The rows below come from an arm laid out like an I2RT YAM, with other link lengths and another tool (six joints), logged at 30 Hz.
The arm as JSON. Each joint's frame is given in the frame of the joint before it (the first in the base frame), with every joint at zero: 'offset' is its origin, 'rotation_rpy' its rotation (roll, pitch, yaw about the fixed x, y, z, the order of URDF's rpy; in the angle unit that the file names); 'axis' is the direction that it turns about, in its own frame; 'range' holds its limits. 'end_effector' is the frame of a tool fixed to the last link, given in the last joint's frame.
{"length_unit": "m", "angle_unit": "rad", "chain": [
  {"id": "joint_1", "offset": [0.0, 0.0, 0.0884], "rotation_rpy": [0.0, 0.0, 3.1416], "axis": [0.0, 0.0, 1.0], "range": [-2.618, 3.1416]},
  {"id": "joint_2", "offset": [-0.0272, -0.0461, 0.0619], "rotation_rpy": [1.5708, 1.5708, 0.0], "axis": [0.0, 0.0, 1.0], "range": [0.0, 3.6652]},
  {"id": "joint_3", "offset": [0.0, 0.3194, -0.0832], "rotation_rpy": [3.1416, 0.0, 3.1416], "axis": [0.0, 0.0, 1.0], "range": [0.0, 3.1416]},
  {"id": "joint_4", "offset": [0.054, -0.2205, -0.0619], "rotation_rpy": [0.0, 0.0, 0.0], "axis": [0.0, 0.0, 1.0], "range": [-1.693, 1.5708]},
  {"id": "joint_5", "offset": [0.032, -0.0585, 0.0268], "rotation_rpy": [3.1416, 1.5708, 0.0], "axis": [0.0, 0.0, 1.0], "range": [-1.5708, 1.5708]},
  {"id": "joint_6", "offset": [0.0, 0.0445, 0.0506], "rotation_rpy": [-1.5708, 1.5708, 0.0], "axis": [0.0, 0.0, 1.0], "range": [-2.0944, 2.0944]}
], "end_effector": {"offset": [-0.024, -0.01, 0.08], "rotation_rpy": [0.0, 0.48, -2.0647]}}
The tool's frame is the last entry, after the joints.
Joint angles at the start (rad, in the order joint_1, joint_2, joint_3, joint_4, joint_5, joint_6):
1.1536, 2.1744, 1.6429, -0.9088, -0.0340, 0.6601
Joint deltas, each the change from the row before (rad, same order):
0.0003, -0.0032, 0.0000, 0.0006, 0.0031, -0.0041
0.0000, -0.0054, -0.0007, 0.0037, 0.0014, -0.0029
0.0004, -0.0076, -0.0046, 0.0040, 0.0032, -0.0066
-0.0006, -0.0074, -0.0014, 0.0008, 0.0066, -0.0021
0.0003, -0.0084, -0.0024, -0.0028, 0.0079, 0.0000
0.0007, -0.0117, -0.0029, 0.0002, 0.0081, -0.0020
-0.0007, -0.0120, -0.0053, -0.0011, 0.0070, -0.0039
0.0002, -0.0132, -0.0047, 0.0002, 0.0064, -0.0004
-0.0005, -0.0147, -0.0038, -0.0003, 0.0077, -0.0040
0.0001, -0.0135, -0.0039, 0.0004, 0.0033, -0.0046
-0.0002, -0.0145, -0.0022, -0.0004, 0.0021, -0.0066
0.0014, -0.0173, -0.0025, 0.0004, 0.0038, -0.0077
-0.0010, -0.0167, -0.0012, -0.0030, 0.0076, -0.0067
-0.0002, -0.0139, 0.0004, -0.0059, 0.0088, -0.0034
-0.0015, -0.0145, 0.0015, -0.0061, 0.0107, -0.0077
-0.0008, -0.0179, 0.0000, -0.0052, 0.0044, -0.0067
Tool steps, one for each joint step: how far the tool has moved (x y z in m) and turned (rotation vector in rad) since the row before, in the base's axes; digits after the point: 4 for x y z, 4 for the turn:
0.0003, -0.0001, 0.0012, 0.0021, -0.0049, 0.0040
0.0003, 0.0003, 0.0019, 0.0070, -0.0051, 0.0027
0.0000, -0.0007, 0.0019, 0.0049, -0.0067, 0.0065
0.0009, -0.0008, 0.0024, 0.0035, -0.0090, 0.0005
0.0003, -0.0015, 0.0026, -0.0002, -0.0084, -0.0009
0.0003, -0.0012, 0.0037, 0.0049, -0.0113, 0.0013
0.0003, -0.0022, 0.0033, 0.0021, -0.0092, 0.0019
0.0000, -0.0017, 0.0039, 0.0054, -0.0093, -0.0005
0.0005, -0.0019, 0.0046, 0.0063, -0.0119, 0.0020
-0.0002, -0.0015, 0.0042, 0.0074, -0.0078, 0.0040
-0.0002, -0.0014, 0.0050, 0.0094, -0.0079, 0.0058
-0.0006, -0.0014, 0.0059, 0.0115, -0.0110, 0.0081
0.0006, -0.0023, 0.0058, 0.0076, -0.0132, 0.0037
0.0004, -0.0022, 0.0051, 0.0038, -0.0119, 0.0009
0.0011, -0.0025, 0.0055, 0.0037, -0.0151, 0.0032
-0.0001, -0.0026, 0.0065, 0.0088, -0.0105, 0.0045

